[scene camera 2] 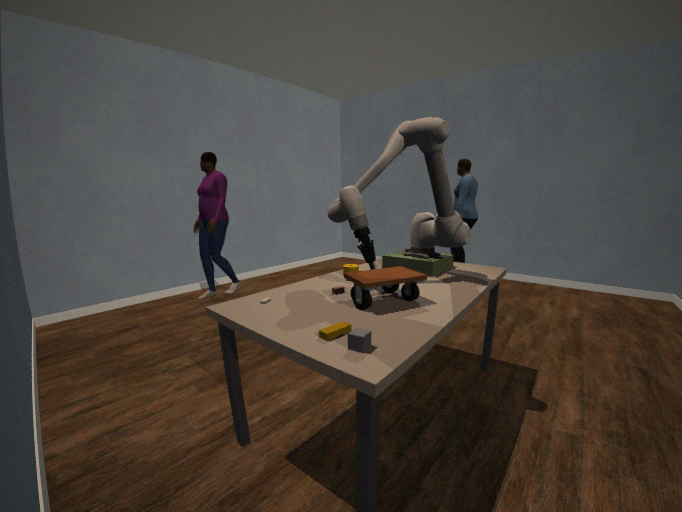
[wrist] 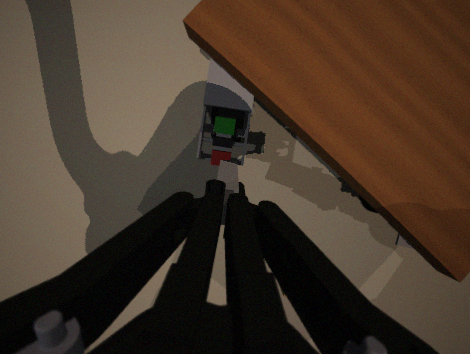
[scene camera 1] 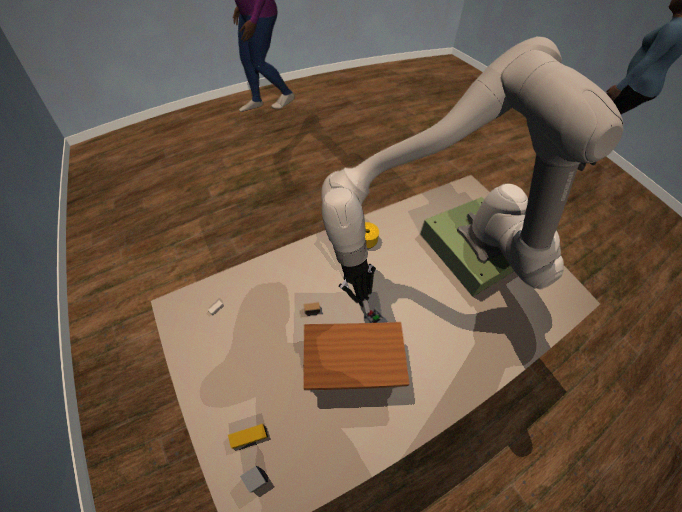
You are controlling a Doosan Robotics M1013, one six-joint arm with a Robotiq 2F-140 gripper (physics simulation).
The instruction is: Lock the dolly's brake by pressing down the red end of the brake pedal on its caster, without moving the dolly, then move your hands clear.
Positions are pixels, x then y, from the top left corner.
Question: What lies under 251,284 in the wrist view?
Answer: My gripper.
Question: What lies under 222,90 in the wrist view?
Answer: A caster bracket.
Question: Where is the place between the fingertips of my gripper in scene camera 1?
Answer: At 365,311
